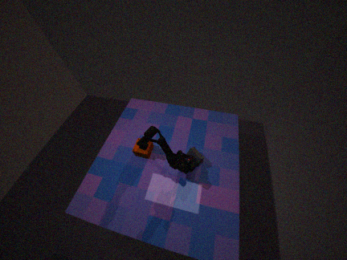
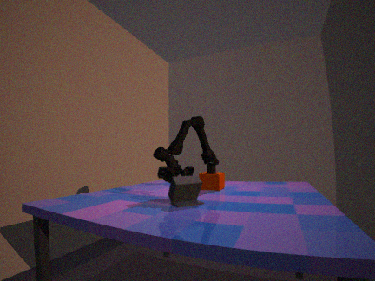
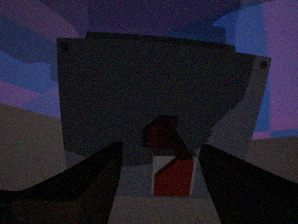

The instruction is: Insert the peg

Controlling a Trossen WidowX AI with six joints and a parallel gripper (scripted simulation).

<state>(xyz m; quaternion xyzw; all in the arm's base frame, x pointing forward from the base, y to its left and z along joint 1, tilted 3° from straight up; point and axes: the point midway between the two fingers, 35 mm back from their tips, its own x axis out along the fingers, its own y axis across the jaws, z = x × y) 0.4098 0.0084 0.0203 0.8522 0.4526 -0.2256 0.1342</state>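
My gripper tip is 2 cm to the left of the dark red peg and 1 cm past it. From my gripper tip the other things lie so: dark grey sloped panel (3 cm to the left, 3 cm below, 2 cm ahead).
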